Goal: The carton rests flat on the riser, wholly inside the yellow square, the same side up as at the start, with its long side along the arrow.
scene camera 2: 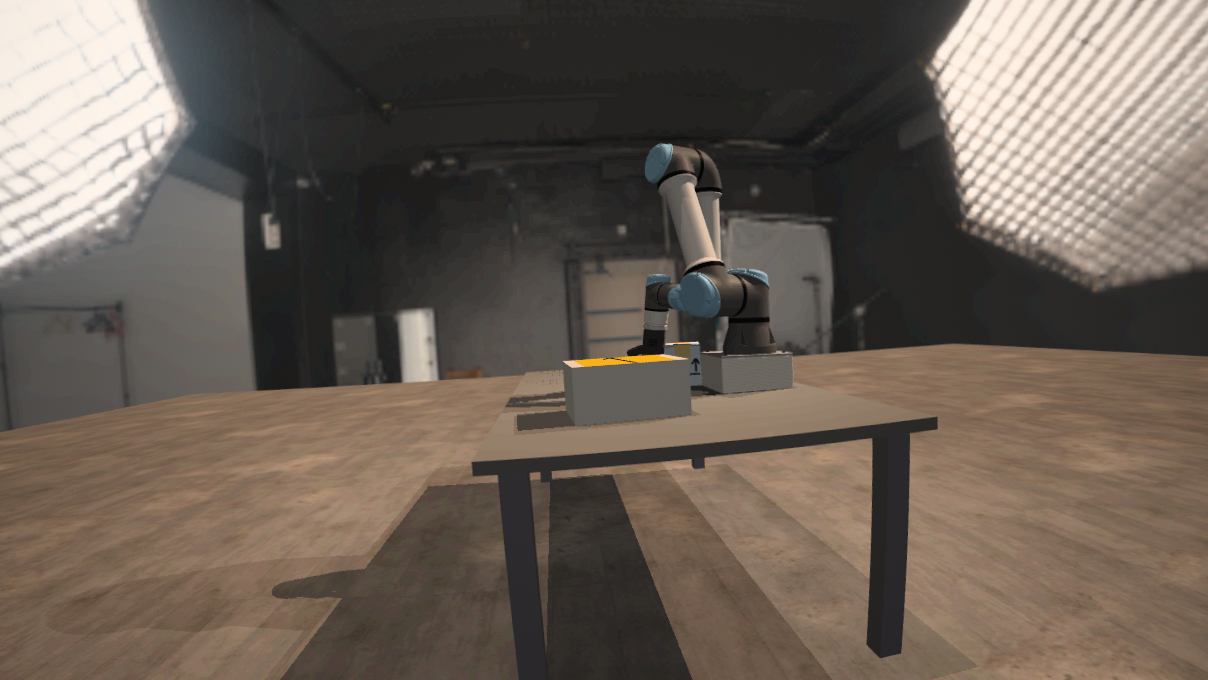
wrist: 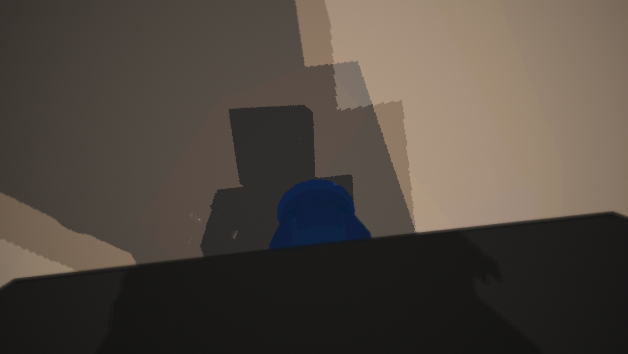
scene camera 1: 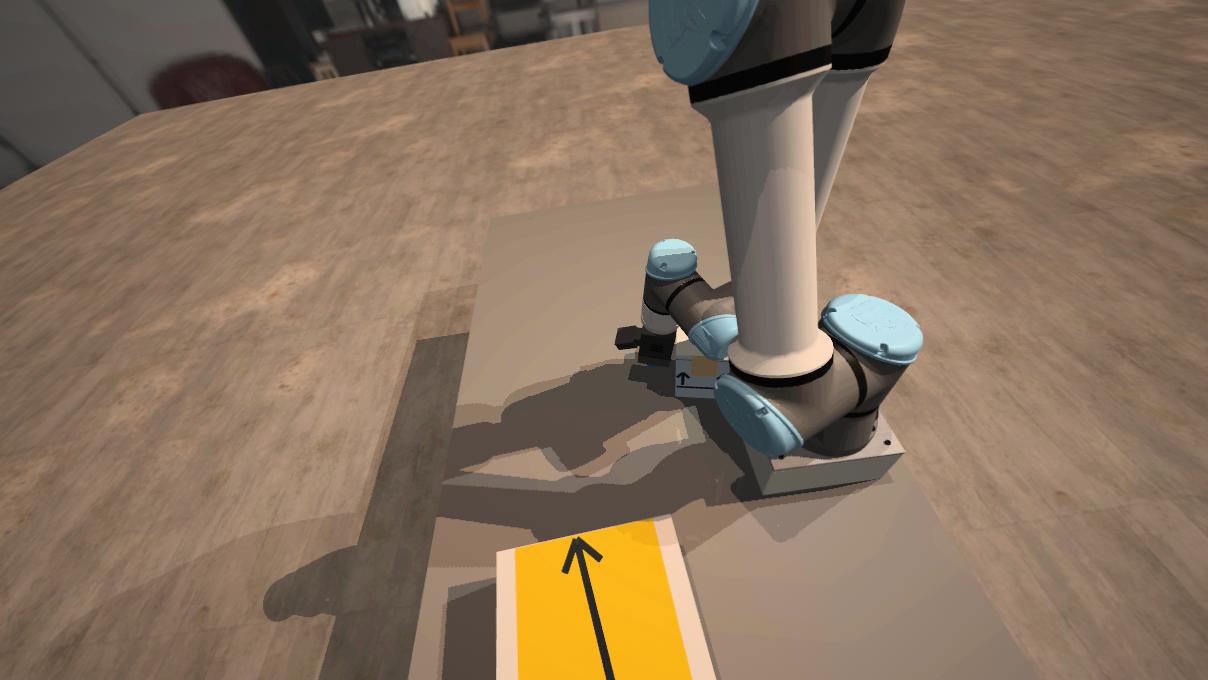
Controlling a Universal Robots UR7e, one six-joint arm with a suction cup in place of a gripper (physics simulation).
Scene:
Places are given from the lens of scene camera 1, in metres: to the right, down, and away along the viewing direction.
riser (scene camera 1: pixel 620 595): 0.02, 0.33, 0.52
carton (scene camera 1: pixel 696 375): 0.18, 0.07, 0.79
The marked spots on the carton and the riser are 0.40 m apart.

